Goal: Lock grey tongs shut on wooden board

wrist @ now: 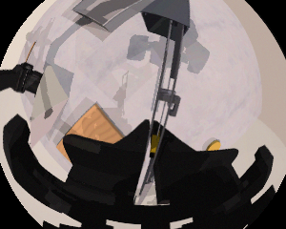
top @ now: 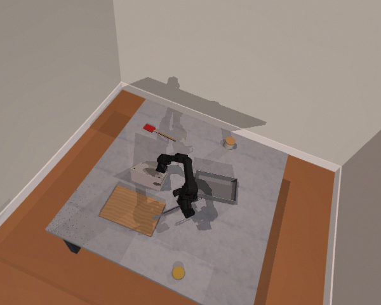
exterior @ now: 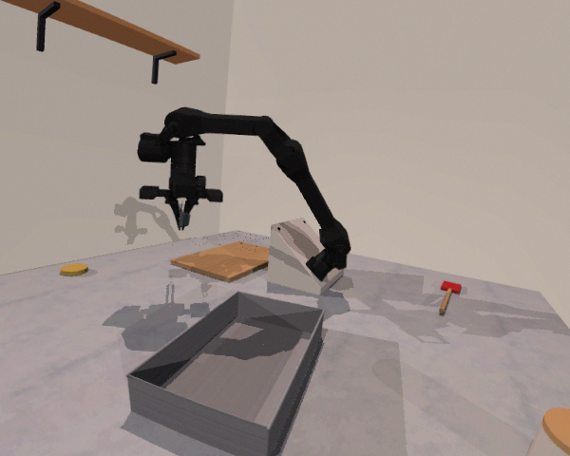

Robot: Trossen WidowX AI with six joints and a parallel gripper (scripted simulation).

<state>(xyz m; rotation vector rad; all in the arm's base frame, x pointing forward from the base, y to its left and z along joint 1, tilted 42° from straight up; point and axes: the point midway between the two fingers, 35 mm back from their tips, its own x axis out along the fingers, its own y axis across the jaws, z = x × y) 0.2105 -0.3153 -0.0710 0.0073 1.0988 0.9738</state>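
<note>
My gripper tip is now 310 mm past the wooden board, 30 mm to the left of it and 150 mm above it. From my gripper tip the other things lie so: yellow disc: 80 mm ahead, 330 mm to the right, 150 mm below; cork-lidded jar: 220 mm ahead, 720 mm to the left, 120 mm below; roasting tin: 180 mm ahead, 290 mm to the left, 130 mm below.
</note>
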